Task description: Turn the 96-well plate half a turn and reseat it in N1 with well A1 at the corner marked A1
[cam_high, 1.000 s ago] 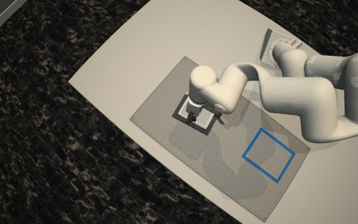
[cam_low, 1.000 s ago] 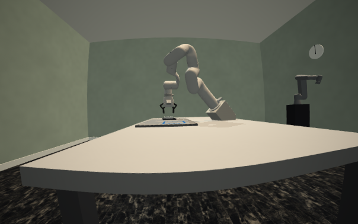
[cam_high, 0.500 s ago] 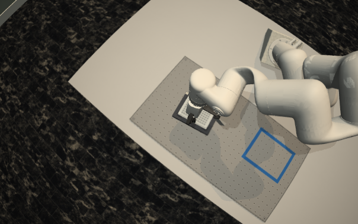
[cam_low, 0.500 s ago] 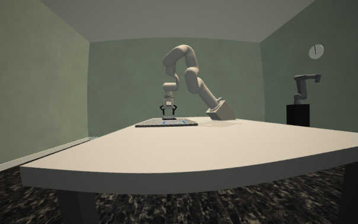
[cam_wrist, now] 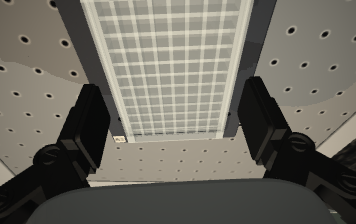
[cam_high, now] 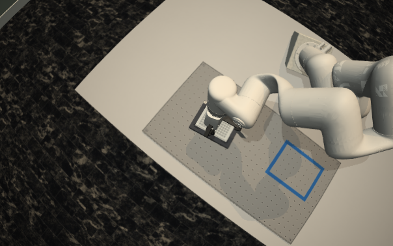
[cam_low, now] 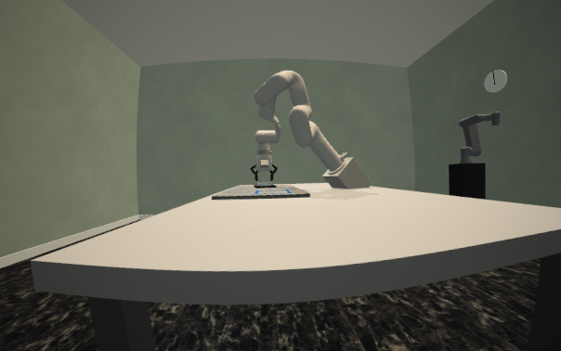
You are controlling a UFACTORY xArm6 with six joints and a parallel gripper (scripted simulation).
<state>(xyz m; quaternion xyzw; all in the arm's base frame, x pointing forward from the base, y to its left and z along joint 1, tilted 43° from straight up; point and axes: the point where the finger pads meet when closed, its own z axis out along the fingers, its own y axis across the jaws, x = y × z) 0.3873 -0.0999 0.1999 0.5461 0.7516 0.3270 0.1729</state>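
The 96-well plate is 30 mm below my hand. From my hand the other things lie so: small A1 mark (90 mm to the right, 40 mm below, 20 mm behind); then dark plate nest N1 (40 mm below).
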